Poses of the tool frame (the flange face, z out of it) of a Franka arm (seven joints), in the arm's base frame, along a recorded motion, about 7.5 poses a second.
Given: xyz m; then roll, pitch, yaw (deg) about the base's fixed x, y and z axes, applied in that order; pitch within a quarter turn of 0, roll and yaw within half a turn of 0.
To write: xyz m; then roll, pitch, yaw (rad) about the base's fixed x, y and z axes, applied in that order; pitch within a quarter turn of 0, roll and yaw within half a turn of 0. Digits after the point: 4 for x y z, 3 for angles.
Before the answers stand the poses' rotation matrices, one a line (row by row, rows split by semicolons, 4 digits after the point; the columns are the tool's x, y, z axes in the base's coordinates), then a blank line. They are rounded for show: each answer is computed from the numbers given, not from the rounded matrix.
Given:
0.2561 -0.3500 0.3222 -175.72 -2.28 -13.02
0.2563 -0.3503 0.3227 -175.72 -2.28 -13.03
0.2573 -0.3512 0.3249 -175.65 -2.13 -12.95
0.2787 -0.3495 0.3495 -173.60 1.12 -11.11
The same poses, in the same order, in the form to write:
0.9735 -0.2218 0.0555; -0.2251 -0.9722 0.0638; 0.0398 -0.0746 -0.9964
0.9735 -0.2219 0.0555; -0.2253 -0.9722 0.0638; 0.0398 -0.0746 -0.9964
0.9739 -0.2207 0.0531; -0.2239 -0.9724 0.0656; 0.0372 -0.0758 -0.9964
0.9811 -0.1936 0.0024; -0.1927 -0.9747 0.1131; -0.0195 -0.1114 -0.9936

0.2561 -0.3500 0.3222 -3.067 -0.040 -0.227
0.2563 -0.3503 0.3227 -3.067 -0.040 -0.227
0.2573 -0.3512 0.3249 -3.066 -0.037 -0.226
0.2787 -0.3495 0.3495 -3.030 0.020 -0.194

